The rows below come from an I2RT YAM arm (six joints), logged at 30 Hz.
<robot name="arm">
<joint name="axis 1" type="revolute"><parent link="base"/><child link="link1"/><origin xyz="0 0 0.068"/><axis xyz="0 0 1"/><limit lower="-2.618" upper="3.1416"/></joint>
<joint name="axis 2" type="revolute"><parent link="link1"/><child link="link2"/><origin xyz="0.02 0.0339 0.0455" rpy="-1.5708 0 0"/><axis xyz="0 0 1"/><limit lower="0" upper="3.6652"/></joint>
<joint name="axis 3" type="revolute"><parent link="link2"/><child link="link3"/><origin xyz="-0.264 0 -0.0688" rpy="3.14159 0 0"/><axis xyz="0 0 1"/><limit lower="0" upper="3.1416"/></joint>
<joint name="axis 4" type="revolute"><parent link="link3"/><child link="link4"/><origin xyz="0.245 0.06 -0.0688"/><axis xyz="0 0 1"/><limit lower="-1.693" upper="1.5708"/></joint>
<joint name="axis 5" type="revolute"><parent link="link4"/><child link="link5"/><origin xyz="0.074 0.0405 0.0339" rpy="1.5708 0 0"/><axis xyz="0 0 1"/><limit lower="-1.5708" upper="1.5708"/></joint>
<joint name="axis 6" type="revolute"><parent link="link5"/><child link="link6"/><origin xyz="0.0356 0 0.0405" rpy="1.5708 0 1.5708"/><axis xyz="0 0 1"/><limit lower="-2.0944" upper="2.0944"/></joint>
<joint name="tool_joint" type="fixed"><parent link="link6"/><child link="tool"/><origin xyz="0 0 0" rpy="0 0 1.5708"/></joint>
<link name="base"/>
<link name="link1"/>
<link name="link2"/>
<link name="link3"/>
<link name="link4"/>
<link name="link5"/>
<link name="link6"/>
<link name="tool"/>
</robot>
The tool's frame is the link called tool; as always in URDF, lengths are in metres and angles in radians.
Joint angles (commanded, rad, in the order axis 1, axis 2, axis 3, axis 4, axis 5, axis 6), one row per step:
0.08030, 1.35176, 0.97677, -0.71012, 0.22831, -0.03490
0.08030, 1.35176, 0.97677, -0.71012, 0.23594, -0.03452
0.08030, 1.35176, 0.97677, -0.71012, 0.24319, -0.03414
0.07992, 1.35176, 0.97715, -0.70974, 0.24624, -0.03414
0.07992, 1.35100, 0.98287, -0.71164, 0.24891, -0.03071
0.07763, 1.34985, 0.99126, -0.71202, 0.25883, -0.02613
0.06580, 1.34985, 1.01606, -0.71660, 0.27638, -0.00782
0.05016, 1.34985, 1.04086, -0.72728, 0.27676, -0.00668
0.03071, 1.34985, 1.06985, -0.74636, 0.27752, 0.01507
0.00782, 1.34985, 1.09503, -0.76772, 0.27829, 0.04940
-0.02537, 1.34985, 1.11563, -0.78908, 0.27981, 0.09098
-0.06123, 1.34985, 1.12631, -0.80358, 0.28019, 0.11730
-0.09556, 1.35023, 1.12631, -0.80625, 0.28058, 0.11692
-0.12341, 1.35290, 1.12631, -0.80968, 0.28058, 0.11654
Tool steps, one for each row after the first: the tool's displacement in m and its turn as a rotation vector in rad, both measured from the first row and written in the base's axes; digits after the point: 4 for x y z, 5 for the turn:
0.0000, -0.0003, 0.0001, -0.00655, -0.00061, -0.00389
0.0000, -0.0005, 0.0001, -0.01276, -0.00120, -0.00760
0.0001, -0.0007, 0.0003, -0.01538, -0.00218, -0.00941
0.0005, -0.0008, 0.0021, -0.01572, -0.00761, -0.01364
0.0014, -0.0017, 0.0050, -0.02148, -0.01837, -0.02461
0.0040, -0.0052, 0.0124, -0.02637, -0.04352, -0.06065
0.0060, -0.0093, 0.0194, -0.02524, -0.05766, -0.07764
0.0073, -0.0145, 0.0273, -0.01501, -0.07220, -0.11592
0.0077, -0.0208, 0.0338, 0.00060, -0.08377, -0.16810
0.0073, -0.0298, 0.0390, 0.01806, -0.09305, -0.23699
0.0061, -0.0395, 0.0415, 0.02845, -0.09615, -0.29519
0.0049, -0.0487, 0.0412, 0.02608, -0.09358, -0.32940
0.0039, -0.0561, 0.0404, 0.02428, -0.08779, -0.35700

